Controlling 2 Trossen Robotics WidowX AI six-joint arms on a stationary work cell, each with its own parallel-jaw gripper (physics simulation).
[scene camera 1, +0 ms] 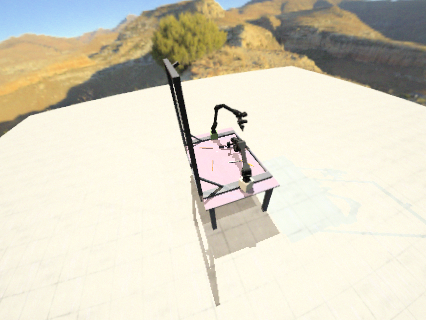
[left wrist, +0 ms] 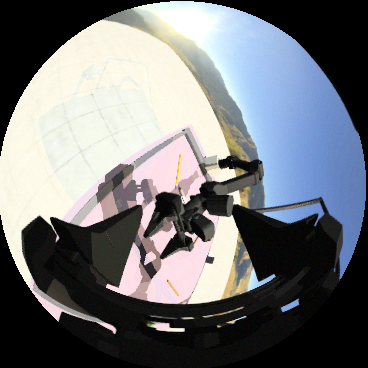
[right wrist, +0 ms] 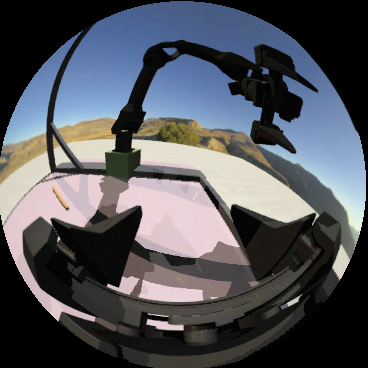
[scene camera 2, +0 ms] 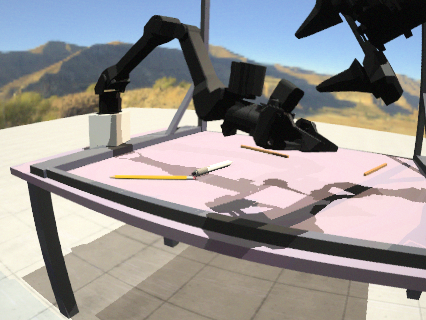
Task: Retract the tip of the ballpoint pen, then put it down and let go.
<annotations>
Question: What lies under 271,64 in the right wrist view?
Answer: My left gripper.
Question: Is my left gripper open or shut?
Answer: Open.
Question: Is my right gripper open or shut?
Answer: Open.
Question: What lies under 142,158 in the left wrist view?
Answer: A raised dark rim.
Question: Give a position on a raised dark rim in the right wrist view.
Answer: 148,170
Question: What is my right gripper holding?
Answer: Nothing.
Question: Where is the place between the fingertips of my right gripper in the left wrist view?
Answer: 153,249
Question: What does my left gripper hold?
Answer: Nothing.
</annotations>
